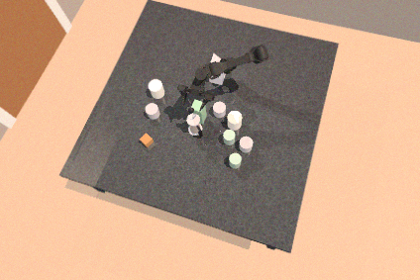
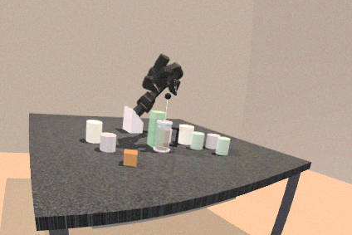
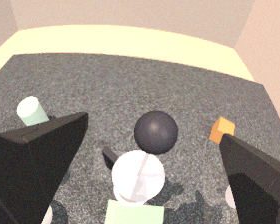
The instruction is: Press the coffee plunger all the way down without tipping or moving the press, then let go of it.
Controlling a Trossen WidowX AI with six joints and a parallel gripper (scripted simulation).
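My gripper tip is now 14 cm above the coffee press, 1 cm to the right of it and 1 cm short of it. The rest, counted from my gripper tip: tall pale green block 18 cm below, 7 cm behind, 1 cm to the left; then orange cube 25 cm to the right, 24 cm below, 14 cm ahead.
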